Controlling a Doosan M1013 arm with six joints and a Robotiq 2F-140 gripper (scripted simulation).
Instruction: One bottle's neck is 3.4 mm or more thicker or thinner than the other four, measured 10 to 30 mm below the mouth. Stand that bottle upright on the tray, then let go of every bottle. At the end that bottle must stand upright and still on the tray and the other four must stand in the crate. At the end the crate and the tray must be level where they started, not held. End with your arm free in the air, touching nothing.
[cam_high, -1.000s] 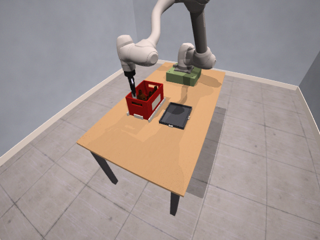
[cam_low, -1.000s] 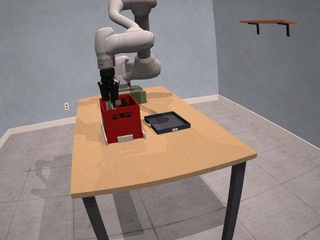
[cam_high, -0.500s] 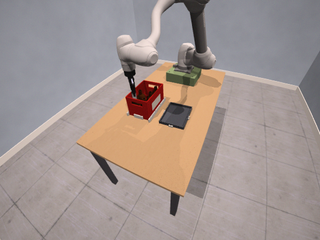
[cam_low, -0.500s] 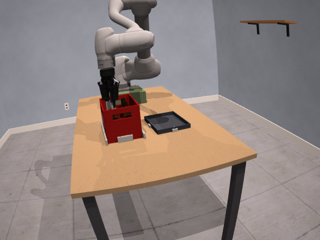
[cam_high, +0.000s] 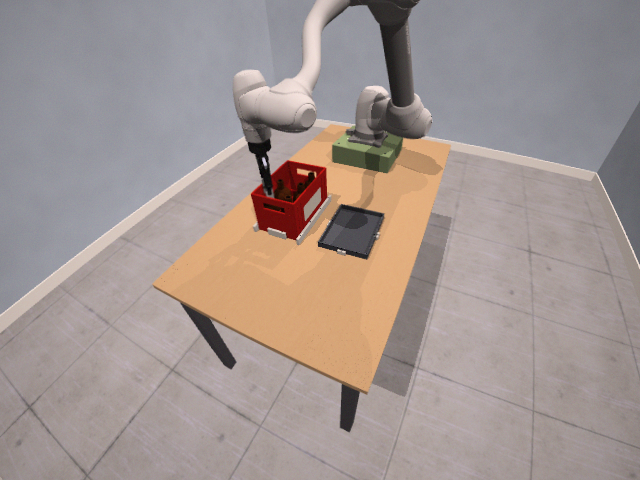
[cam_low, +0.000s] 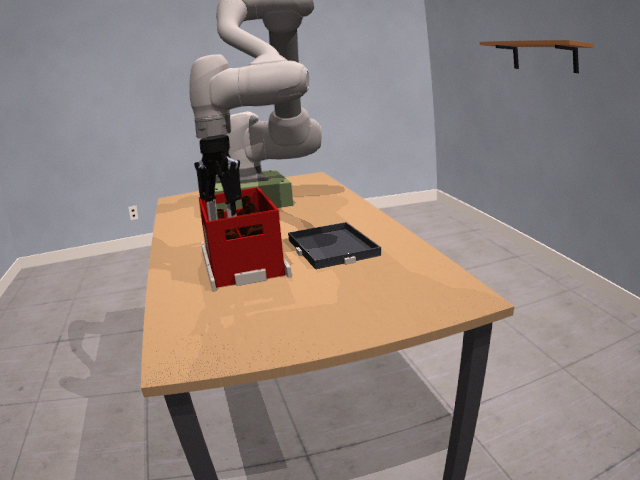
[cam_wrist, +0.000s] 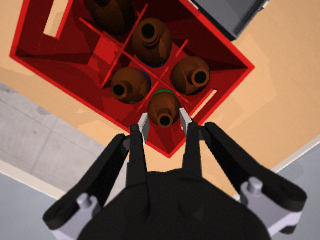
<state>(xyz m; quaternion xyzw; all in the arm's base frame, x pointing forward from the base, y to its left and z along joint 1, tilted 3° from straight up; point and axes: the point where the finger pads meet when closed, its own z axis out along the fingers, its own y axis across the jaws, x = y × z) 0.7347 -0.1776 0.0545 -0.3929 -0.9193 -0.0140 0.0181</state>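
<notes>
The glass bottle lies 90 mm below my hand. Also, from my hand: dark grey tray: 310 mm to the left, 160 mm below, 80 mm behind; then red crate: 90 mm below, 90 mm behind, 50 mm to the left.
</notes>
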